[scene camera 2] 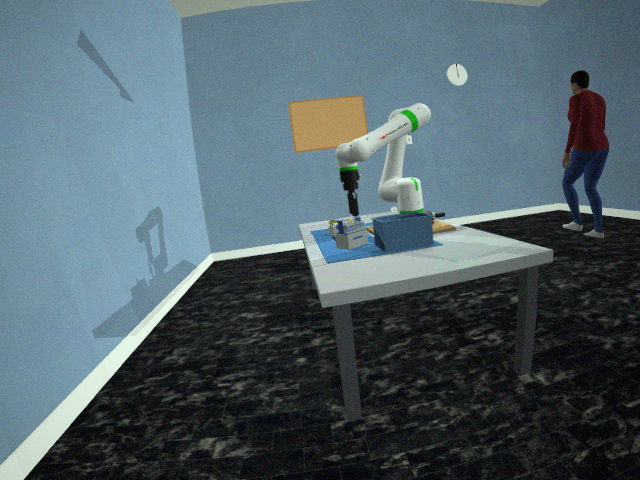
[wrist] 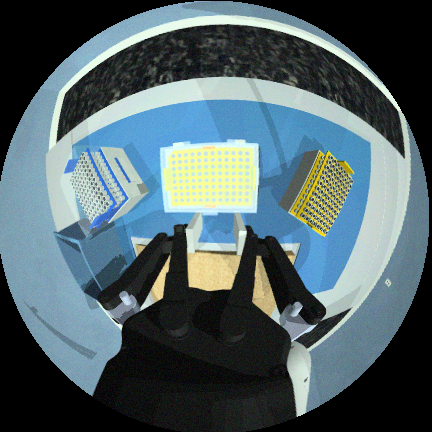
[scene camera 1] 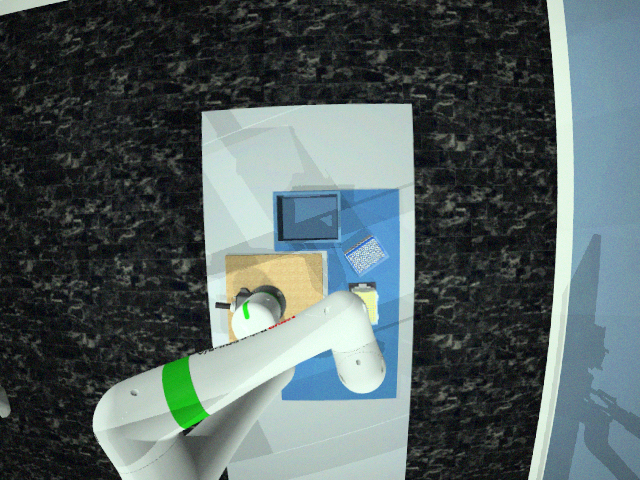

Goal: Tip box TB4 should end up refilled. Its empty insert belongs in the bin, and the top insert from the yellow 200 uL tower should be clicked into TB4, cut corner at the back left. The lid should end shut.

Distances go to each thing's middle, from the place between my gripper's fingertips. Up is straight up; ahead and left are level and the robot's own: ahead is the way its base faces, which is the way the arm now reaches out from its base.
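The blue bin [scene camera 1: 300, 217] is 32 cm to the left of my hand, 16 cm behind it and 2 cm above it. Then there is the lid [wrist: 210, 177], which sits 6 cm ahead of my hand, 2 cm to the left of it and 2 cm above it.
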